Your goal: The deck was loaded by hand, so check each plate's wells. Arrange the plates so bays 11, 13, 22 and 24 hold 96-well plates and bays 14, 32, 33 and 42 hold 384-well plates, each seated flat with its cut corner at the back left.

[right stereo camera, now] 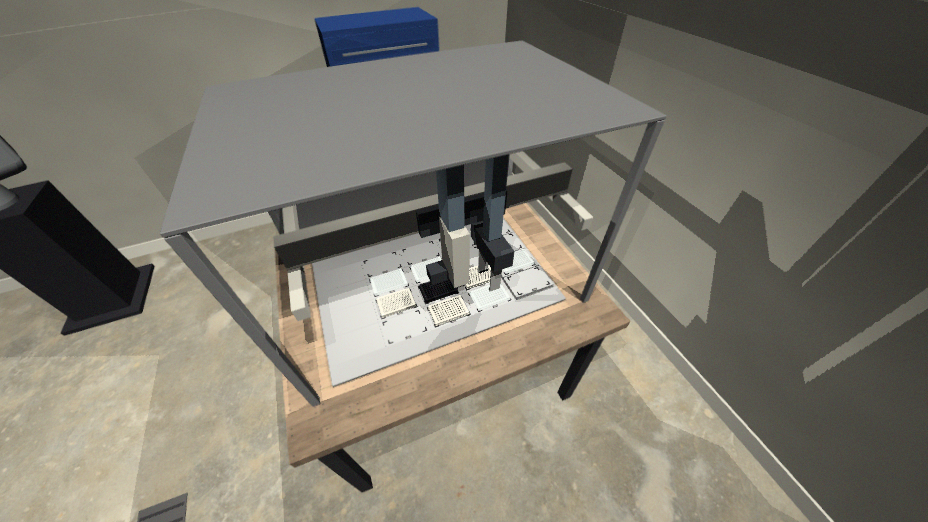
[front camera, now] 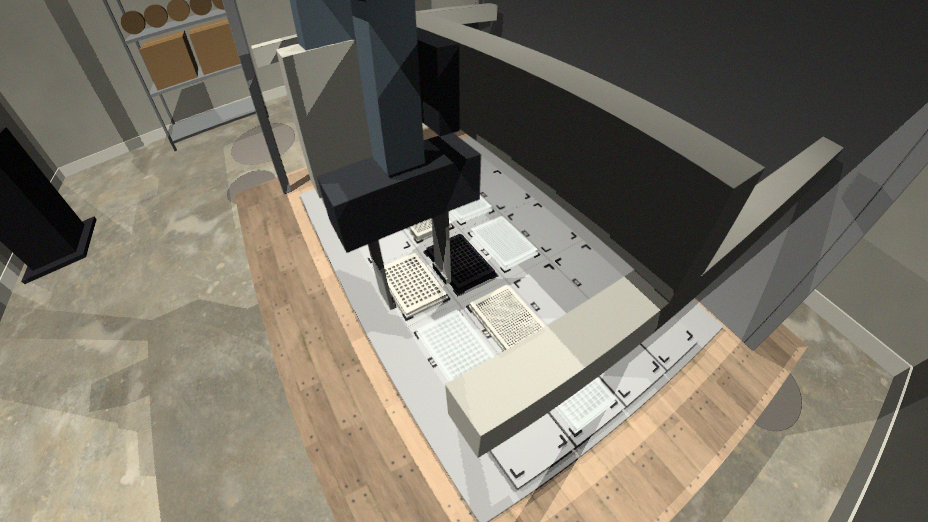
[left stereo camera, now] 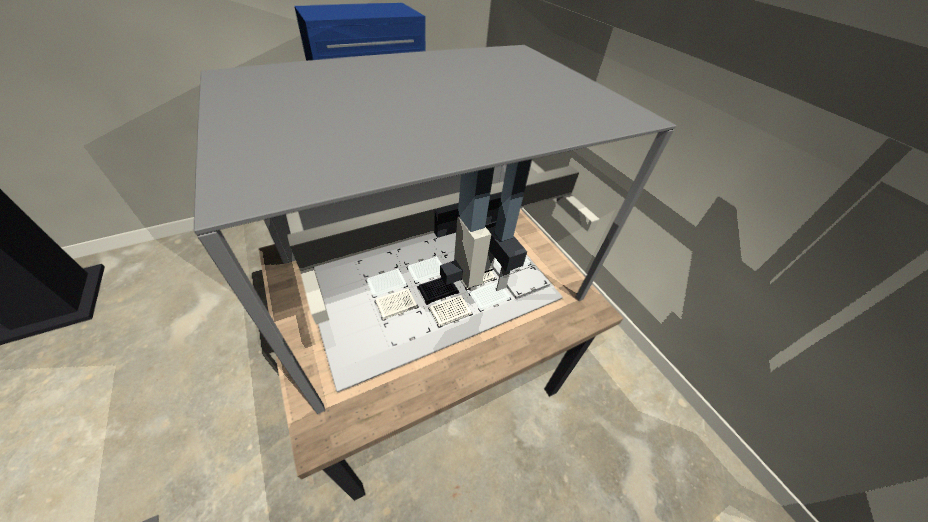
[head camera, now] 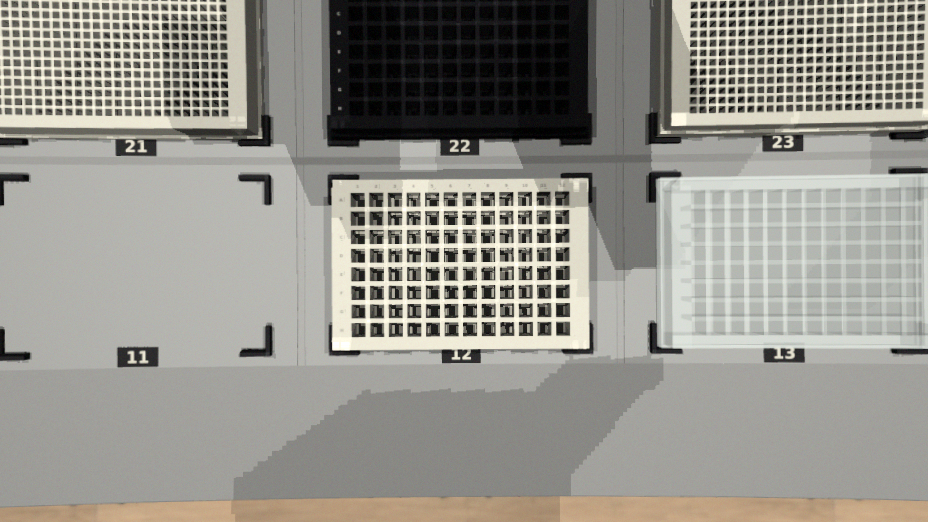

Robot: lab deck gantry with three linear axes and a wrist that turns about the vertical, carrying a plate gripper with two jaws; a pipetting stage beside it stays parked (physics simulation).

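Seen in the pictures: gripper, fingertip midpoint: (right stereo camera: 488,279) (front camera: 415,287) (left stereo camera: 494,279); robot's base, origin of the base link: (right stereo camera: 389,342) (left stereo camera: 393,344) (head camera: 4,353).
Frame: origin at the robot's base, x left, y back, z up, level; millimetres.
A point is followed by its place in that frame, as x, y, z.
My gripper (front camera: 419,295) @(0, -360, 160) (right stereo camera: 489,273) @(0, -360, 160) is open and empty, high over the front row near bay 13. A cream 96-well plate (head camera: 450,264) @(43, -223, 14) (left stereo camera: 449,310) @(41, -223, 11) sits in bay 12 and a clear 96-well plate (head camera: 791,262) @(43, -386, 14) (front camera: 454,344) @(42, -388, 13) in bay 13. A black 96-well plate (head camera: 460,64) @(139, -229, 14) (front camera: 462,262) @(150, -239, 14) is in bay 22. Cream 384-well plates are in bay 21 (one plate (head camera: 116,64) @(139, -65, 13)) and bay 23 (another plate (head camera: 804,58) @(139, -392, 14) (front camera: 509,318) @(149, -394, 13)). Clear plates stand in bay 24 (a plate (front camera: 584,402) @(146, -592, 29)), 31 (a plate (left stereo camera: 387,282) @(249, -65, 14)) and 32 (a plate (front camera: 502,241) @(251, -232, 14)). Bay 11 (head camera: 136,266) @(43, -63, 0) holds no plate. Cut corners are hard to tell.
The parked pipetting stage (left stereo camera: 476,259) (right stereo camera: 458,256) stands beside my gripper, over the deck. A pale beam (front camera: 519,396) @(-61, -630, 400) partly covers the right side of the deck in the front view. Bay 14 (front camera: 528,454) @(32, -605, 15) (right stereo camera: 528,283) @(31, -550, 14) holds no plate.
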